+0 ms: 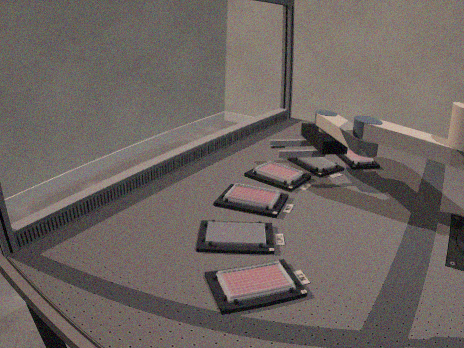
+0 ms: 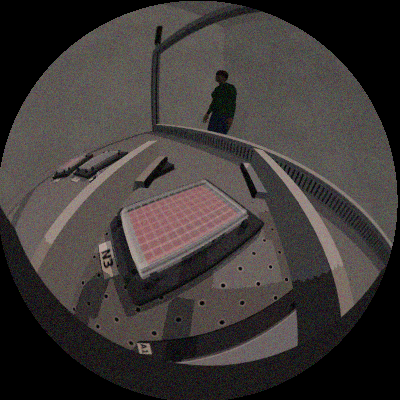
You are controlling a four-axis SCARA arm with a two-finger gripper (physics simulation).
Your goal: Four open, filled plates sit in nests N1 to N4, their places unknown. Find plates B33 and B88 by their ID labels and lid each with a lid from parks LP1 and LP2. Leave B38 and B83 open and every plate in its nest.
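Places are measured from the arm's base along level axes (x ahead, y left, z up), in centimetres.
Pixels of known places: gripper, fingertip midpoint: (image 1: 273, 148) (image 2: 203, 152).
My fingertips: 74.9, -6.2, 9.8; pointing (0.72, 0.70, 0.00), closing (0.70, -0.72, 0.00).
Note:
Behind a point stands the place of what it marks, as x, y, z.
My gripper (image 1: 276, 149) @(74.9, -6.2, 9.8) (image 2: 203, 152) @(74.9, -6.2, 9.8) is shut with nothing held; its fingers stand a plate's width apart, above the table beyond nest N3. A pink-filled open plate (image 1: 279, 172) @(71.8, -4.6, 3.6) (image 2: 185, 225) @(71.8, -7.6, 3.8) sits in N3, marked by its label (image 2: 106, 259) @(62.9, -5.1, 1.5). Pink plates also sit in the front nest (image 1: 256, 280) @(51.1, 42.9, 3.9), the third nest (image 1: 253, 196) @(69.6, 13.6, 3.9) and the far nest (image 1: 361, 158) @(53.5, -33.7, 3.8), partly behind the arm. A grey lid (image 1: 236, 233) @(64.0, 29.8, 3.1) lies in the park between the two front plates. Another grey lid (image 1: 320, 163) @(64.9, -20.9, 3.0) (image 2: 250, 345) @(68.5, -19.1, 3.1) lies beside N3. No plate ID is readable.
The arm (image 1: 410, 131) @(33.2, -1.3, 25.9) reaches in from the right, with its dark gripper body (image 1: 320, 138) @(61.8, -10.1, 14.9) low over the far end. A slotted rail (image 1: 150, 174) @(100.3, 19.2, 3.7) (image 2: 225, 143) @(100.4, 10.8, 3.8) runs along the table edge. A dark panel (image 1: 456, 242) @(12.5, 2.2, 1.4) stands at the right. A person (image 2: 223, 102) stands beyond the rail.

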